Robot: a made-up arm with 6 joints.
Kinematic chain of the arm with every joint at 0, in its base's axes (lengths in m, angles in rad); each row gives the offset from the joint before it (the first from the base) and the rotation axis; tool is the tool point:
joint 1: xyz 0 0 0.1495 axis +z
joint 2: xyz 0 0.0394 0 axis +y
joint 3: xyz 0 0 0.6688 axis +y
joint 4: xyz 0 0 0.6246 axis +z
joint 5: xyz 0 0 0 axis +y
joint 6: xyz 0 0 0.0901 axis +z
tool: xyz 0 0 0
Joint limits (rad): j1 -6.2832..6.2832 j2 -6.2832..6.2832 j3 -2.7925..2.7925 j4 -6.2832..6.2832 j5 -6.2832..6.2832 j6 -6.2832..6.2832
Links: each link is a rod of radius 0.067 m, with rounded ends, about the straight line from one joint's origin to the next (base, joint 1, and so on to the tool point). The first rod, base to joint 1, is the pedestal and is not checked.
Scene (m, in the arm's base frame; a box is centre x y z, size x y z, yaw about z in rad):
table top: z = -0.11
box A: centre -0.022 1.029 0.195 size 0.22 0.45 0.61 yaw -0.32
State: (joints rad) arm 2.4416 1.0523 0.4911 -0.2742 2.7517 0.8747
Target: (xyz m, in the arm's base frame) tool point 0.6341 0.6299 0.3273
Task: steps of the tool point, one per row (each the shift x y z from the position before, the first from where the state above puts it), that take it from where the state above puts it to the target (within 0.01 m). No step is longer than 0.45 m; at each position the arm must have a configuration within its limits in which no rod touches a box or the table.
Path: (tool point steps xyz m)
1: 0.3092 0.1322 0.2226
2: 0.3170 -0.0236 0.1852
3: 0.2484 -0.1572 0.1376
4: 0.2098 0.1188 -0.2184
5: 0.2342 -0.0121 -0.2329
6: 0.1937 -0.1285 -0.2296

